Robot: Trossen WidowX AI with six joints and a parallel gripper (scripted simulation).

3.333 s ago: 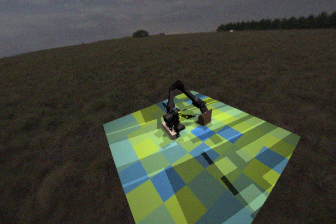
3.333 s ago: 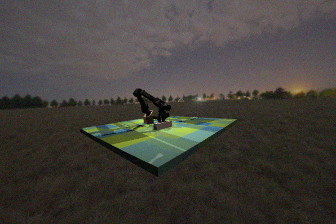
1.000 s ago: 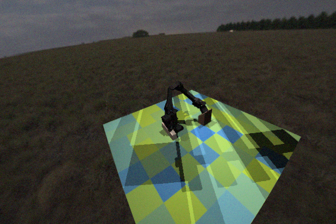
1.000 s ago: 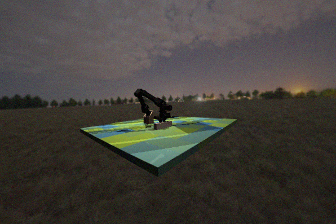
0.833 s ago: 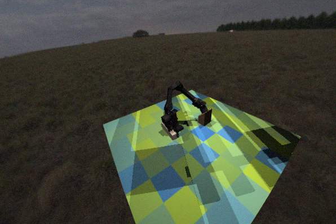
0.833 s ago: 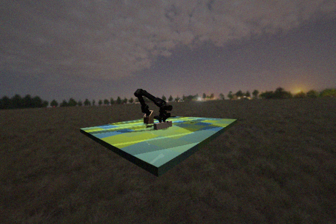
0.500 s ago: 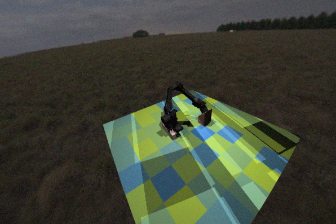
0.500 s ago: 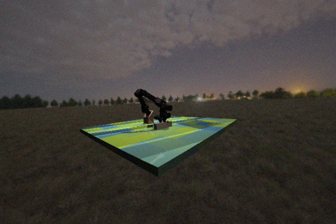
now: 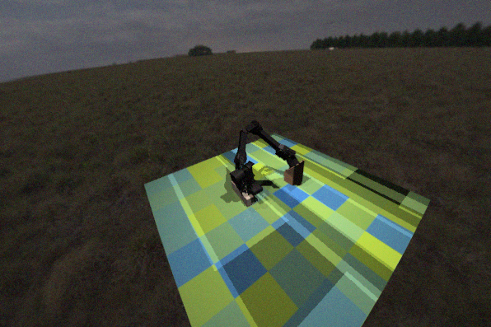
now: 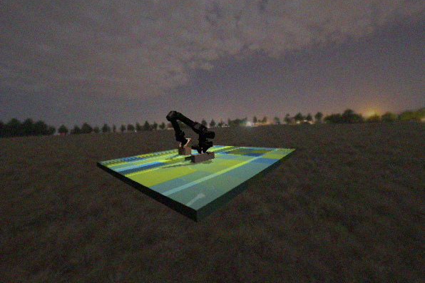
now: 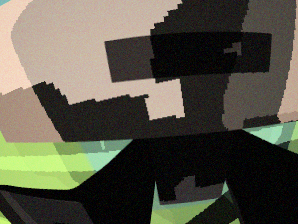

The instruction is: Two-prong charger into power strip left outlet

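My gripper tip is 20 mm short of the black two-prong charger and 10 mm below it.
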